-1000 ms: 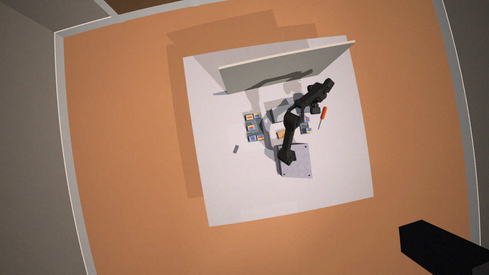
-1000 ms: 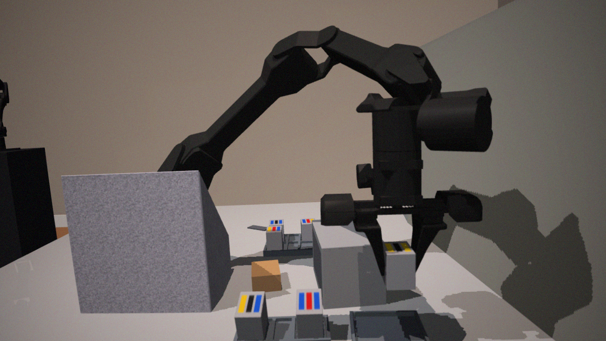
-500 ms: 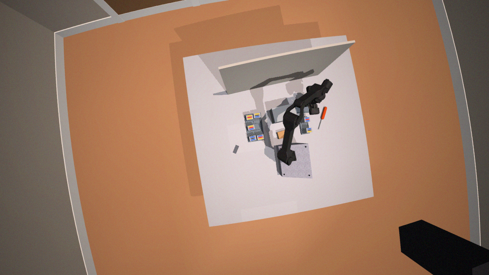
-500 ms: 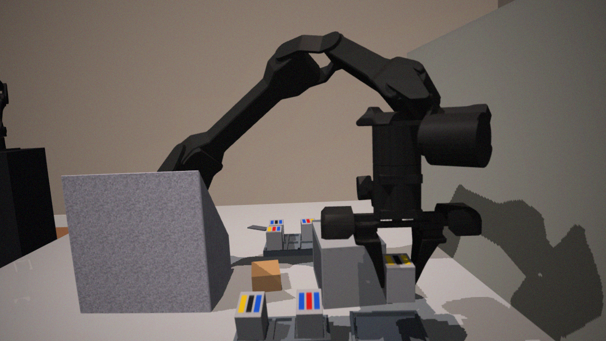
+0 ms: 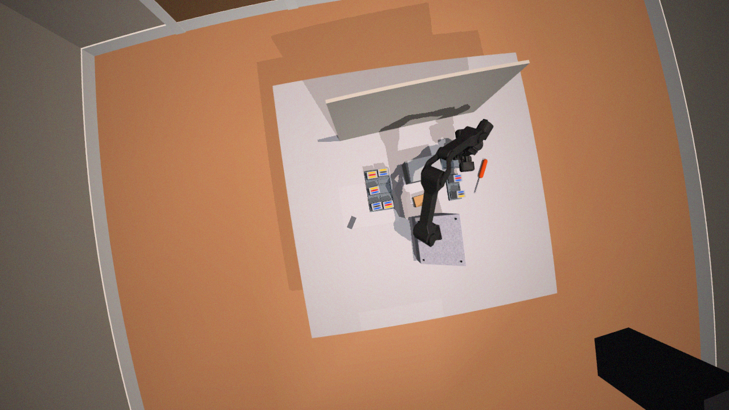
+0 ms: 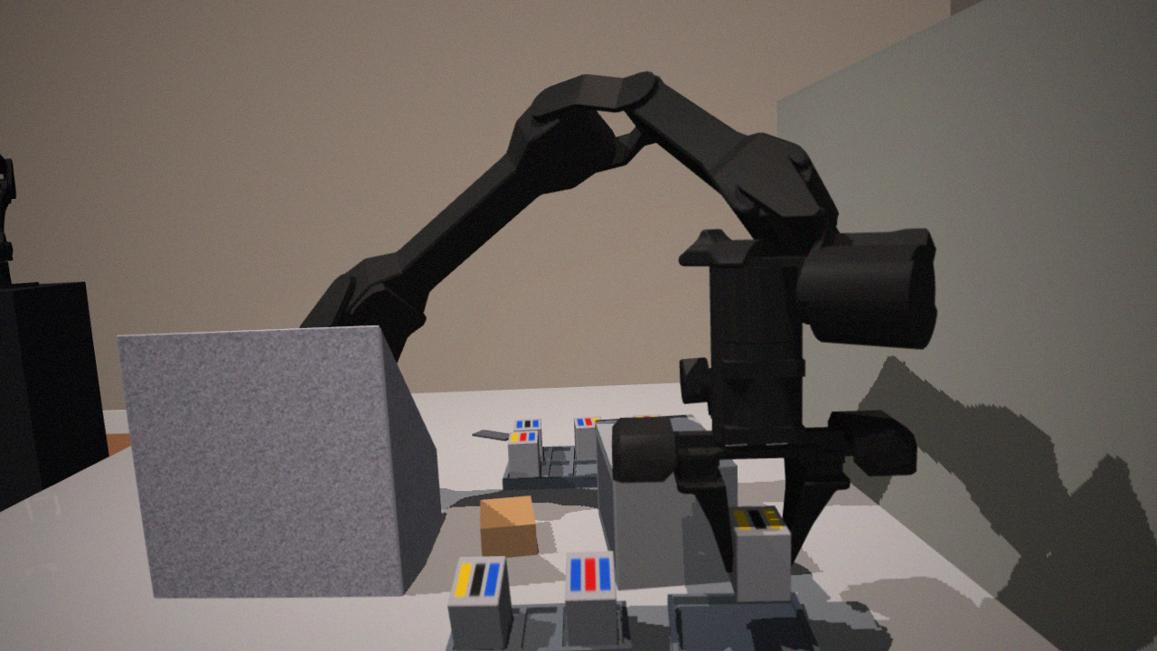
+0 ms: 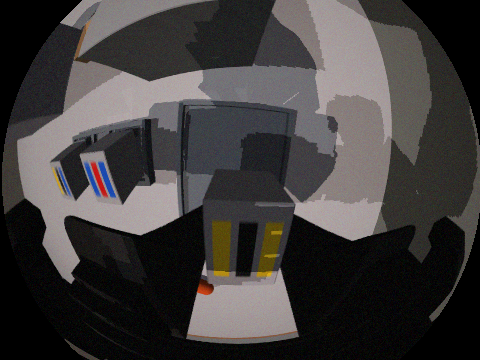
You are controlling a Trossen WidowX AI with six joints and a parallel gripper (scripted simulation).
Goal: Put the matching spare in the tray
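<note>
Right now my gripper tip is 60 mm above the tray, 10 mm to the right of it and 10 mm past it. The rest, counted from my gripper tip: rack 150 mm behind, 60 mm below, 30 mm to the left; blue pen 70 mm to the right, 60 mm below, 10 mm ahead; mounted unit 190 mm to the left, 40 mm behind, 10 mm below.
</note>
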